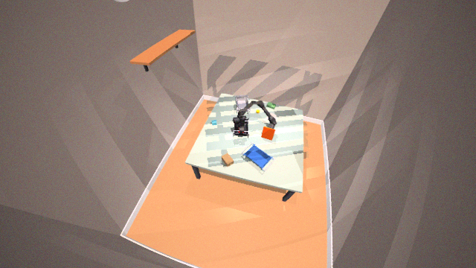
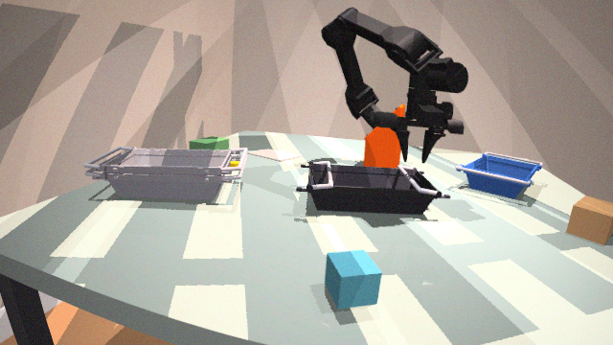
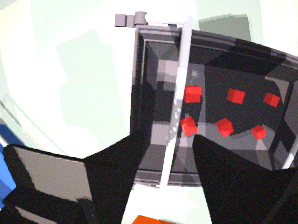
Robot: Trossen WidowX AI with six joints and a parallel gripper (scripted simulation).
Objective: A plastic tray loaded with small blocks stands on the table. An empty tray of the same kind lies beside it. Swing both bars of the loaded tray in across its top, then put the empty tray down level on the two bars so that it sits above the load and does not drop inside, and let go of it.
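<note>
Now: gripper tip 27 cm past the blue tray, 28 cm to the right of it and 5 cm above it. Round my gripper tip: orange block (4 cm ahead, 41 cm to the left, 6 cm below); then green block (30 cm behind, 66 cm to the right, 8 cm below); then cyan cube (38 cm ahead, 7 cm to the right, 7 cm below).
</note>
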